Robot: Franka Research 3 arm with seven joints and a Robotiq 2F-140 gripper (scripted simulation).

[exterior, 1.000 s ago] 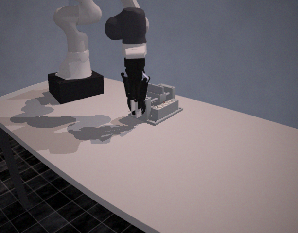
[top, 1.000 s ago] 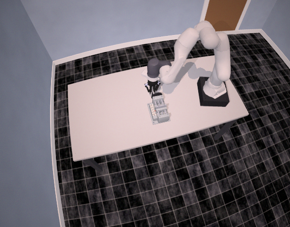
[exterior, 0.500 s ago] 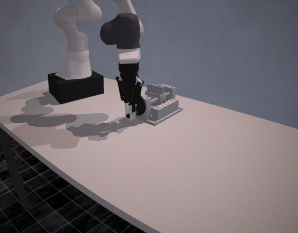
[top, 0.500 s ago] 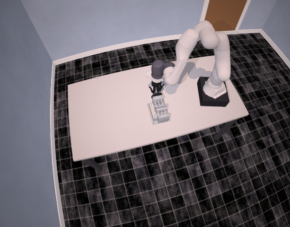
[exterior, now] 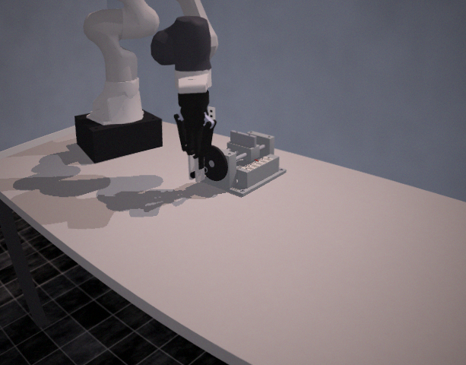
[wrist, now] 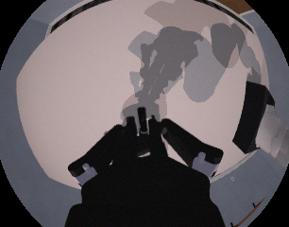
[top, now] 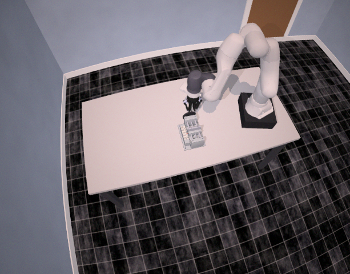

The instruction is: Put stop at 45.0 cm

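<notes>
The black handwheel is 10 mm ahead of my hand, 20 mm to the left of it and 10 mm below it. From my hand the other things lie so: grey stop fixture: 50 mm ahead, 150 mm to the left, 20 mm above.
</notes>
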